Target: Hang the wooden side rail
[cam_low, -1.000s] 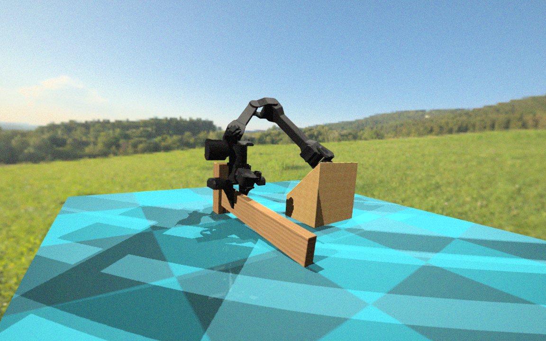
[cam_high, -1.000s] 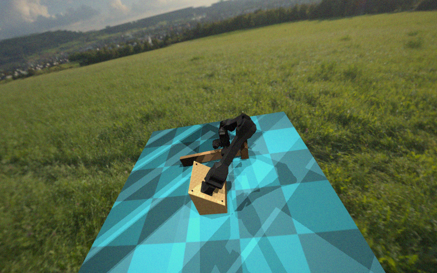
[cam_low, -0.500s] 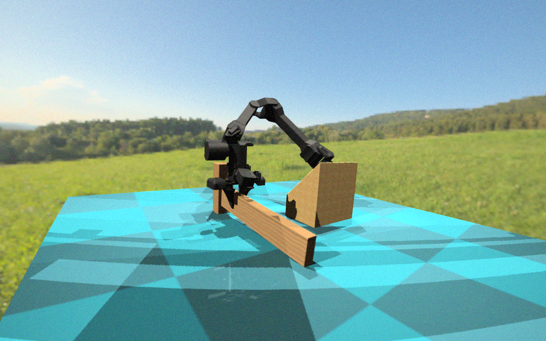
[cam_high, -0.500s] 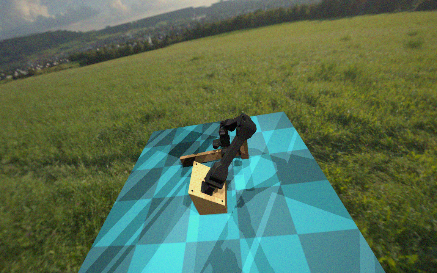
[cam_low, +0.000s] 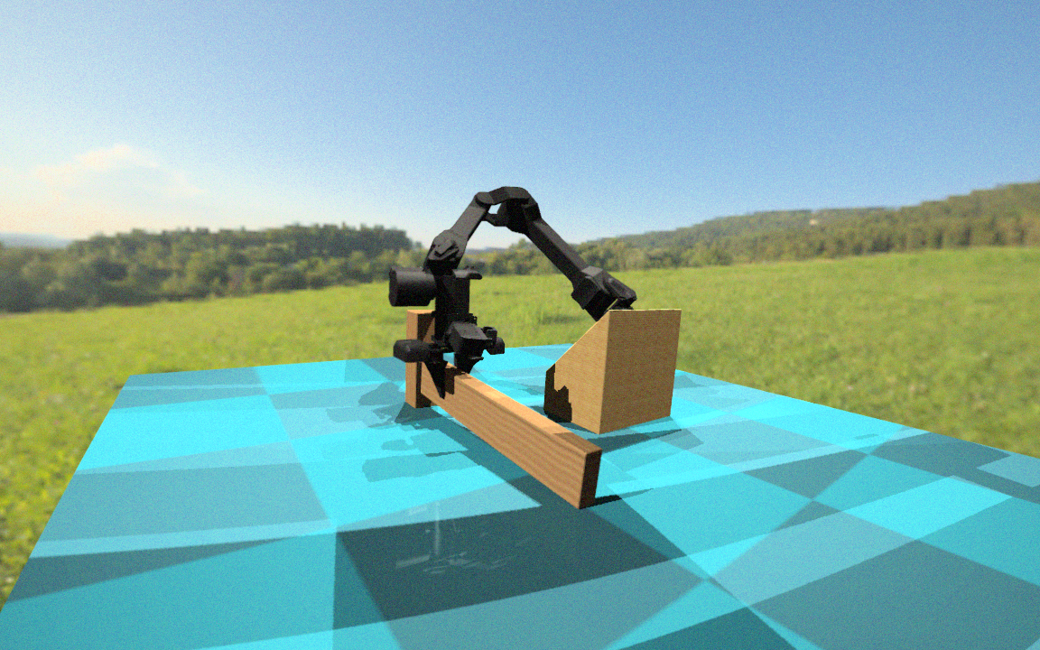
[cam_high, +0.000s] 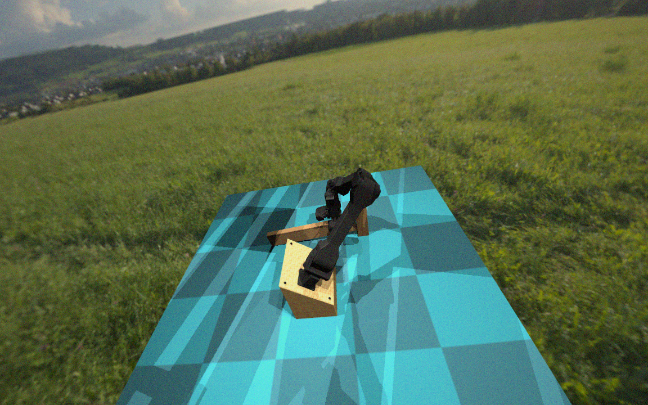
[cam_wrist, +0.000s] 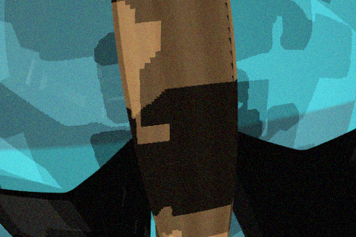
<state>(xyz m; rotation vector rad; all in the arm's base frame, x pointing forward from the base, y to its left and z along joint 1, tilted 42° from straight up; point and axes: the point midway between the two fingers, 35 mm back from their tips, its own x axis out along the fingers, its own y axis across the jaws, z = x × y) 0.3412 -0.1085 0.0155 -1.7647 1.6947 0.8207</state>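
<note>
The headboard post is 110 mm to the right of my gripper tip and 40 mm above it.
</note>
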